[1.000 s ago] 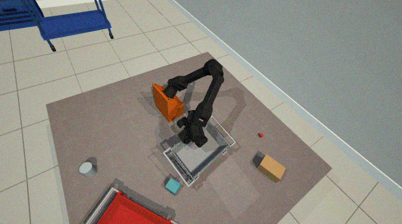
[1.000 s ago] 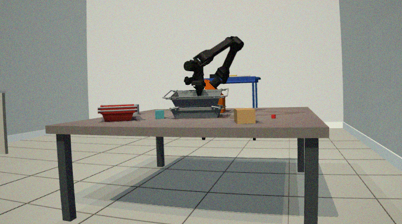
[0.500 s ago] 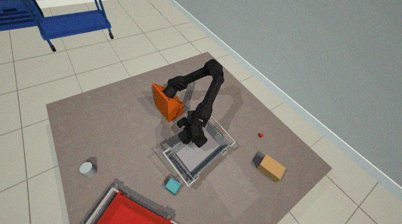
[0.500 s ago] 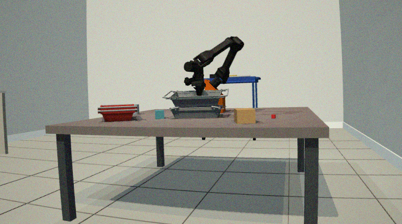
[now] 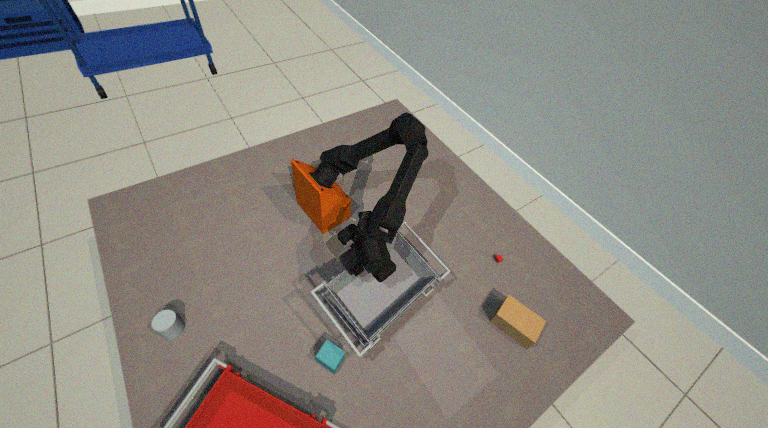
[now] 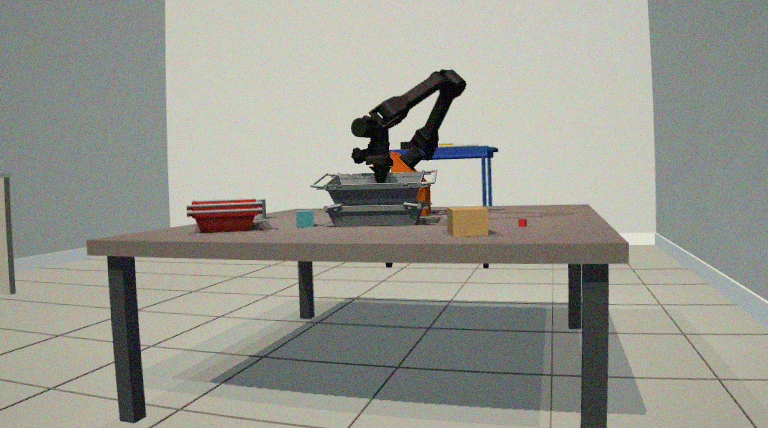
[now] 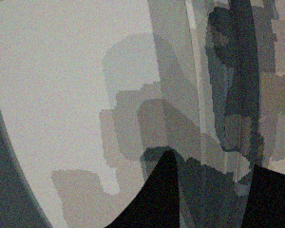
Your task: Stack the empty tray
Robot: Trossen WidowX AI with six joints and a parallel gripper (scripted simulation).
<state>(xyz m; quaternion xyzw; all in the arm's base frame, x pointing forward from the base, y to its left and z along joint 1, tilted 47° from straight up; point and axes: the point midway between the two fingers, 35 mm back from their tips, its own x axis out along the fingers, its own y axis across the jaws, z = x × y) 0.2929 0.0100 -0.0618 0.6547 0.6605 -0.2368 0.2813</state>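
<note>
Right now the tray is 80 mm ahead of my gripper tip and 20 mm above it. Also, from my gripper tip: teal cube (130 mm ahead, 210 mm to the right, 80 mm below); then tan box (390 mm ahead, 280 mm to the left, 70 mm below); then grey cylinder (200 mm behind, 500 mm to the right, 70 mm below).
</note>
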